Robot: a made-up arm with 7 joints.
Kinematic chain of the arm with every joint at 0, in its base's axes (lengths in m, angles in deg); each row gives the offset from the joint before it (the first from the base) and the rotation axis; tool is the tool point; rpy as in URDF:
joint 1: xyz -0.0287 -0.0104 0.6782 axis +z
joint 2: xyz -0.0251 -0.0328 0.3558 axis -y
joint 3: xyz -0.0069 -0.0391 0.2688 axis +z
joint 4: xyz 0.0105 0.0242 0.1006 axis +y
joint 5: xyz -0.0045 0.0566 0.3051 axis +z
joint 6: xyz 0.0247 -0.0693 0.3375 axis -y
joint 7: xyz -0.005 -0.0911 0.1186 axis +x
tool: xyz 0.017 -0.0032 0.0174 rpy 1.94 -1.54 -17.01
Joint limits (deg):
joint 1: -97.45..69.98
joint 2: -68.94..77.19
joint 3: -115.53..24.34
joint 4: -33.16..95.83
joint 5: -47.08..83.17
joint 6: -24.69..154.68
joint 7: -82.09..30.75
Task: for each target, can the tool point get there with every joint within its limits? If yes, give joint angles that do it. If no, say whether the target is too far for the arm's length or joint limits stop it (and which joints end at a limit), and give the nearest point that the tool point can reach.
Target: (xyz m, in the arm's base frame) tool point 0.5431 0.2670 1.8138
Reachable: yes | joints 35.25 -43.71 -56.45 -10.30 70.29 97.46 -61.67
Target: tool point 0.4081 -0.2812 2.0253
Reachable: yes | joints 0.66 -32.02 -100.64 18.39 16.47 46.37 -16.24
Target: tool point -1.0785 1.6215 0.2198
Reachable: no: too far | nearest point -0.6156 0.9019 0.7460 | short by 1.004 m
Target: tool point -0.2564 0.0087 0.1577
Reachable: no: joint limits stop it (at a limit: joint 1, joint 2, joint 4, joint 6, joint 7) | nearest point -0.2797 -0.3143 0.3898 | short by 0.398 m
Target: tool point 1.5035 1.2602 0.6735
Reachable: no: too far | nearest point 0.8166 0.6906 0.9369 | short by 0.930 m
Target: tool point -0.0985 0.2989 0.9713
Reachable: no: joint limits stop it (at a limit: joint 1, joint 3, joint 4, joint 5, joint 6) | nearest point -0.0236 0.4654 0.9322 | short by 0.187 m
